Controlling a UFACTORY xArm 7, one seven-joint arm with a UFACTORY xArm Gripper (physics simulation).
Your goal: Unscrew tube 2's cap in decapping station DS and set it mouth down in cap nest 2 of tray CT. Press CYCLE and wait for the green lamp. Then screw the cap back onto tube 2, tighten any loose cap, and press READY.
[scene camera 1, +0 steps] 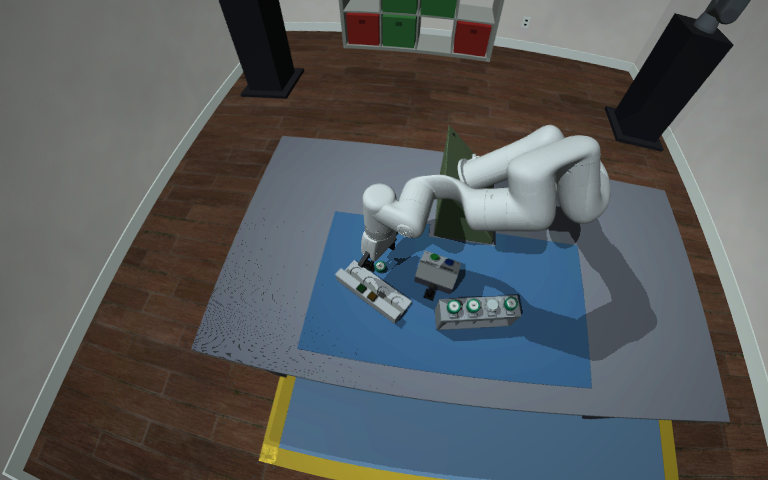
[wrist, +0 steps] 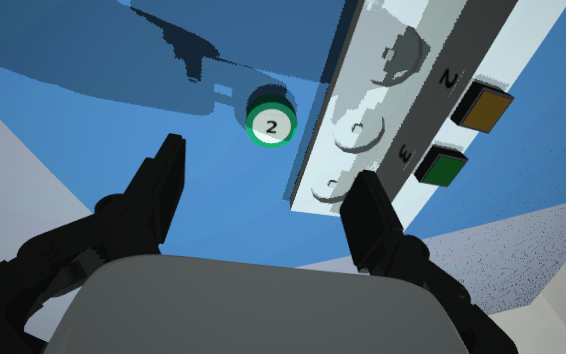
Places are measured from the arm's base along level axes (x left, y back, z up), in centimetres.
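Pixels of known places: gripper, between the fingertips: (scene camera 1: pixel 380 257) (wrist: pixel 271 176); arm's base, origin of its link: (scene camera 1: pixel 468 178).
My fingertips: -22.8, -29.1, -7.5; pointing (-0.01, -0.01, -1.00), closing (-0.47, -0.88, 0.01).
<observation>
Ahead of a thing's pixels: the offset from my fingertips to its top centre, as dx, dy, dz. "spot": to the spot under its first point. Level surfaces: height alone.
A green-rimmed cap marked 2 {+0.0, -0.1, -5.1} (scene camera 1: pixel 380 266) (wrist: pixel 271 126) is label up on the blue mat, beside the long side of a white tray (scene camera 1: pixel 402 312) (wrist: pixel 312 195) and apart from it. My gripper (scene camera 1: pixel 380 255) (wrist: pixel 271 176) is wide open and empty above, its fingers to either side and short of the cap in the wrist view. The tray's round nests near the digits 2 {spot: +1.2, -10.7, -3.5} (wrist: pixel 448 78) and 3 (wrist: pixel 404 153) look empty. A grey rack {spot: +22.1, -14.3, -6.1} (scene camera 1: pixel 446 323) holds several green-rimmed capped tubes; its third position from the left shows a pale, green-less top {dz +5.4} (scene camera 1: pixel 492 306).
A grey control box {+17.4, +0.4, +1.9} (scene camera 1: pixel 436 279) with a green button {+15.6, +3.0, +1.0} (scene camera 1: pixel 434 256) and a blue button {+20.1, +2.1, +1.0} (scene camera 1: pixel 449 262) stands between tray and rack. An amber square {spot: -0.1, -11.8, -1.2} (scene camera 1: pixel 371 296) (wrist: pixel 487 111) and a green square {spot: -3.4, -10.0, -1.1} (scene camera 1: pixel 361 288) (wrist: pixel 446 171) sit on the tray. A dark green panel (scene camera 1: pixel 461 217) stands behind.
</observation>
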